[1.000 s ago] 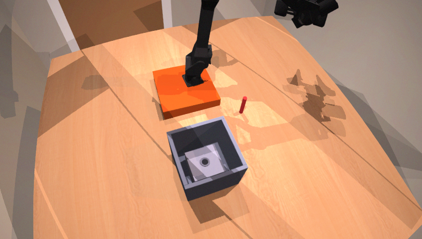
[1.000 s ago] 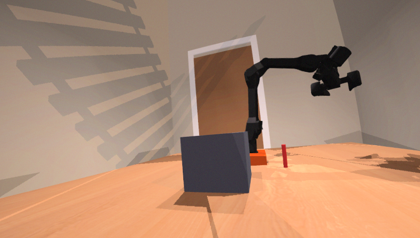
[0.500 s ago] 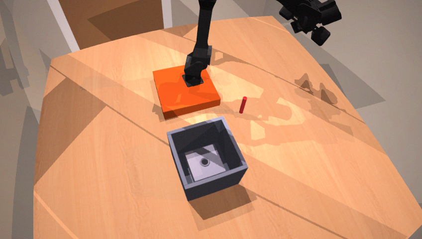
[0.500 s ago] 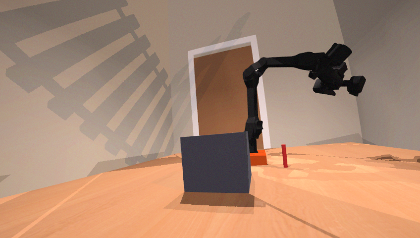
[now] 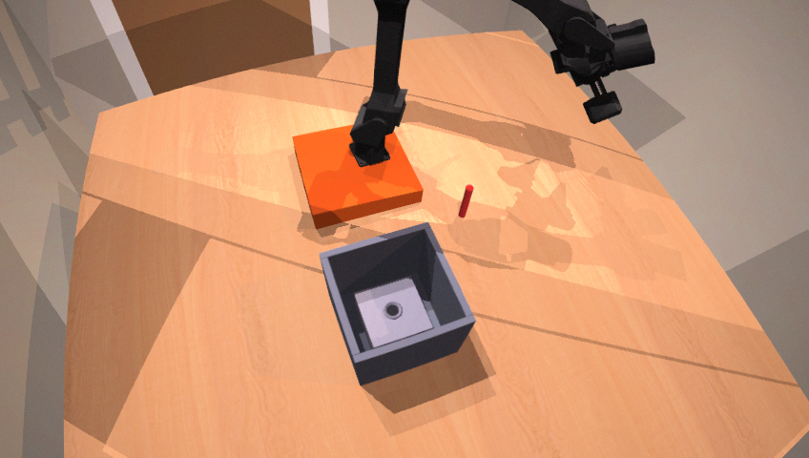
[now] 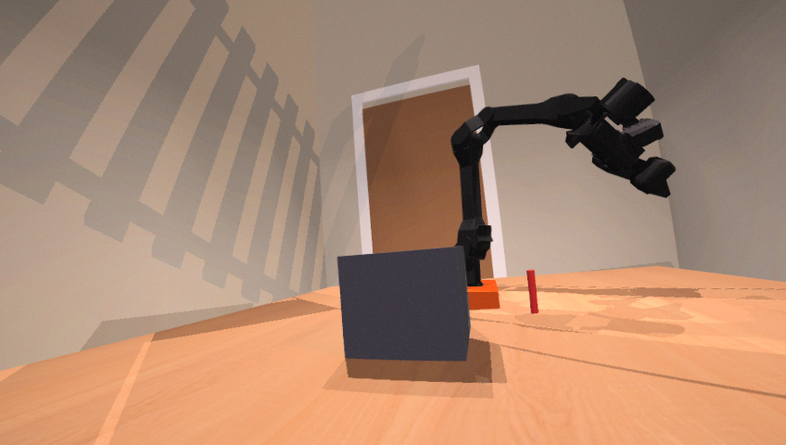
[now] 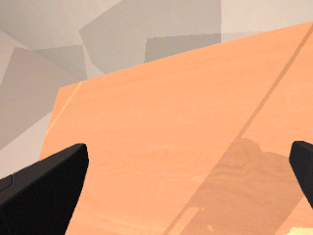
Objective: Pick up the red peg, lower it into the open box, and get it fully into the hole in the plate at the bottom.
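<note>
Right now my gripper tip is 280 mm to the left of the red peg, 180 mm above it and 70 mm short of it. Also, from my gripper tip: pale plate 490 mm to the right, 210 mm ahead, 170 mm below.
</note>
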